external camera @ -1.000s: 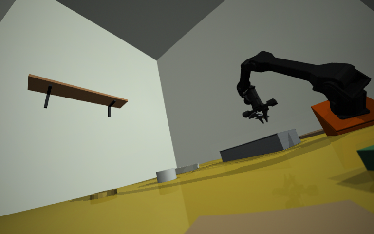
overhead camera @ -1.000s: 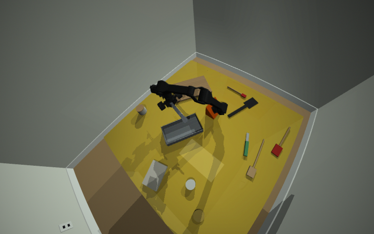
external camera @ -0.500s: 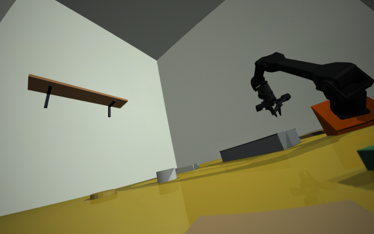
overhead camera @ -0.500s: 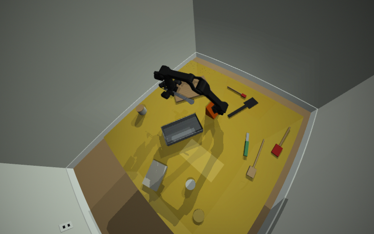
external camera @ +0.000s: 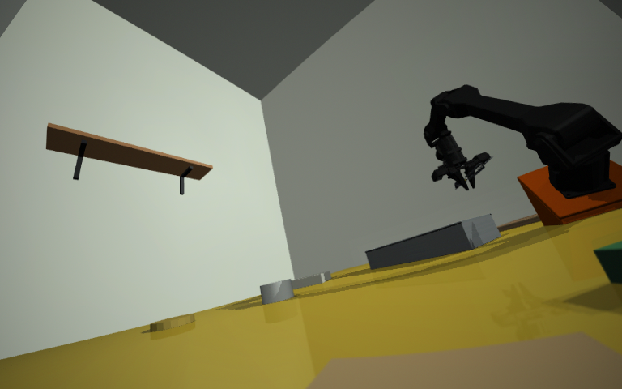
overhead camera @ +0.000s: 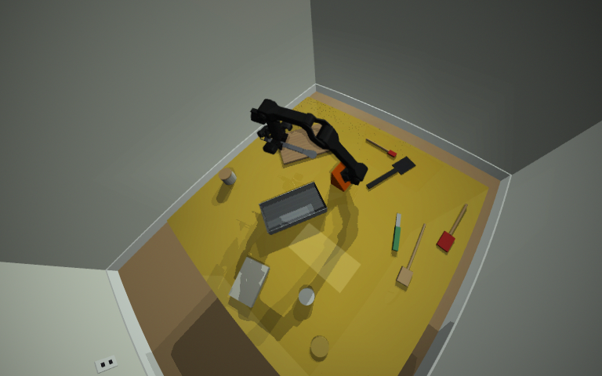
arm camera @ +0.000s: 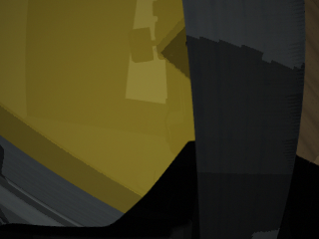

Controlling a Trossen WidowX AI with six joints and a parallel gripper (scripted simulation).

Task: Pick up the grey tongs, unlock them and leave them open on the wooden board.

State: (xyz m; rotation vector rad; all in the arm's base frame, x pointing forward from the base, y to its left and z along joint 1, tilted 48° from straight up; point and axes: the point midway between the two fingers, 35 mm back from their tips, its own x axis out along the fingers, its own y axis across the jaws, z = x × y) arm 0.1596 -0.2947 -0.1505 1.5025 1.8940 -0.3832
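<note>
Right now the yellow lock piece is 40 mm above my gripper tip, 20 mm to the right of it and 10 mm ahead of it. Also, from my gripper tip: wooden board (200 mm behind, 150 mm below, 40 mm to the right); roasting tin (230 mm to the left, 160 mm ahead, 130 mm below); red-tipped tool (460 mm behind, 350 mm to the left, 150 mm below).
</note>
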